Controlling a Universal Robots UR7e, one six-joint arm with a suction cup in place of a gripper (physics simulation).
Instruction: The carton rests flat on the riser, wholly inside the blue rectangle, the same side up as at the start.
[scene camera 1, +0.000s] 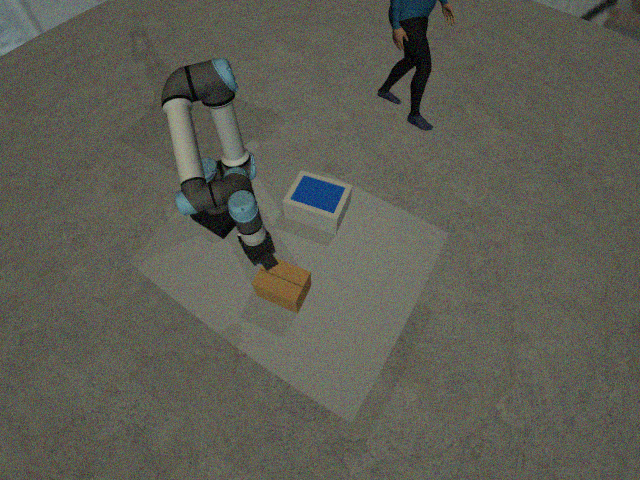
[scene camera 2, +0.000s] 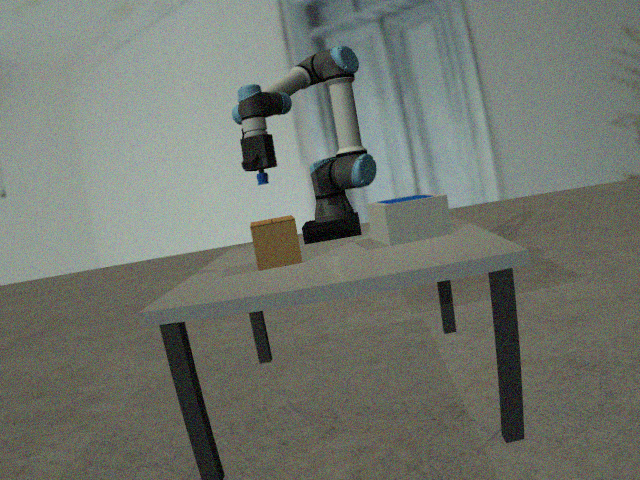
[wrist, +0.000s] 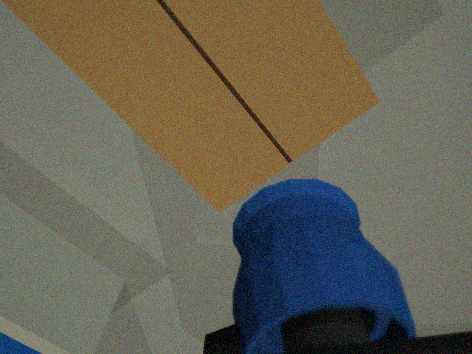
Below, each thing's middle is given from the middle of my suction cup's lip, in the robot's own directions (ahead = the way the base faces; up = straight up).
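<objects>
The grey riser (scene camera 2: 407, 219) is 43 cm to the left of my suction cup, 19 cm below it and 1 cm behind it. As for the brown carton (scene camera 2: 276, 244), I find it 5 cm ahead of my suction cup, 1 cm to the left of it and 19 cm below it.
</objects>
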